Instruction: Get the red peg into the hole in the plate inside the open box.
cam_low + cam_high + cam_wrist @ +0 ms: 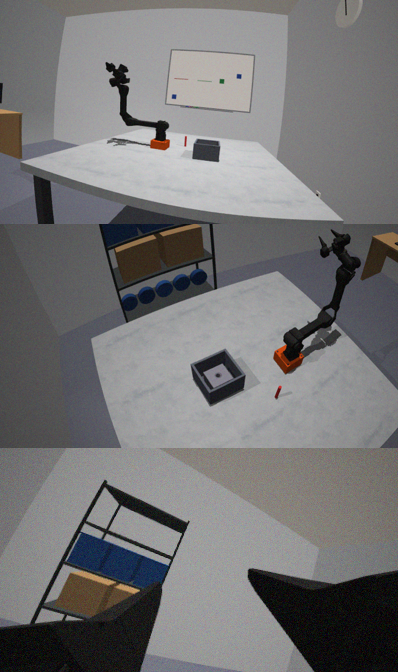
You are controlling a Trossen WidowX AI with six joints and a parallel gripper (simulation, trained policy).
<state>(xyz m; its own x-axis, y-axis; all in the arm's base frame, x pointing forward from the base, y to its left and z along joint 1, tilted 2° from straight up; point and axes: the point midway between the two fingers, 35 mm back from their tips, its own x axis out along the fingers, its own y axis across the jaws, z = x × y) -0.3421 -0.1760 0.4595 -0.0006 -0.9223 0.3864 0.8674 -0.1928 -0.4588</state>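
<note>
My gripper tip is 500 mm above the red peg, 480 mm short of it and 350 mm to the right of it. Round my gripper tip: dark grey box 670 mm ahead, 510 mm below, 160 mm to the left; then light grey plate 670 mm ahead, 490 mm below, 160 mm to the left.
</note>
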